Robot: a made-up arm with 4 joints.
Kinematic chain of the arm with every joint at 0, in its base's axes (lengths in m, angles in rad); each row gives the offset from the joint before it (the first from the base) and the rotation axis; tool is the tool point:
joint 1: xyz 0 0 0.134 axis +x
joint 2: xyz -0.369 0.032 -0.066 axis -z
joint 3: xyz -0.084 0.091 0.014 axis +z
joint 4: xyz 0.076 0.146 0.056 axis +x
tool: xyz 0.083 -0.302 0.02
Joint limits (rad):
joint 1: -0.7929..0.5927
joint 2: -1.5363..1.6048
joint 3: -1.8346..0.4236
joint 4: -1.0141..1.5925
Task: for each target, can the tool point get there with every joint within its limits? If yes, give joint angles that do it. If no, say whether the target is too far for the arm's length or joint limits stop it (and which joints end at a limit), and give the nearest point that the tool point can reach.
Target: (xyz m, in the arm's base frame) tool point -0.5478 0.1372 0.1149
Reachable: yes | joints 0.1893 1.0822 -1.2137 0.2275
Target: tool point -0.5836 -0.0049 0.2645
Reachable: yes | joints 0.2507 0.3563 -1.4818 -0.3546
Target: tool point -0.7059 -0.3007 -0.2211
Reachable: no: joint limits stop it (at a limit: joint 1, joint 2, joint 3, joint 4) | nearest point -0.6458 -0.1789 -0.1096 | short by 0.176 m
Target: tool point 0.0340 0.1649 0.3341
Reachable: no: joint limits stop it (at a limit: joint 3, joint 4) | nearest point -0.1988 0.1734 0.3445 | short by 0.233 m
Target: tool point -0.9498 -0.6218 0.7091
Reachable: no: too far | nearest point -0.5147 -0.1639 0.3329 | short by 0.735 m
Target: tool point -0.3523 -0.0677 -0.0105
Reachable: yes | joints -0.1519 1.1034 0.0117 0.6117
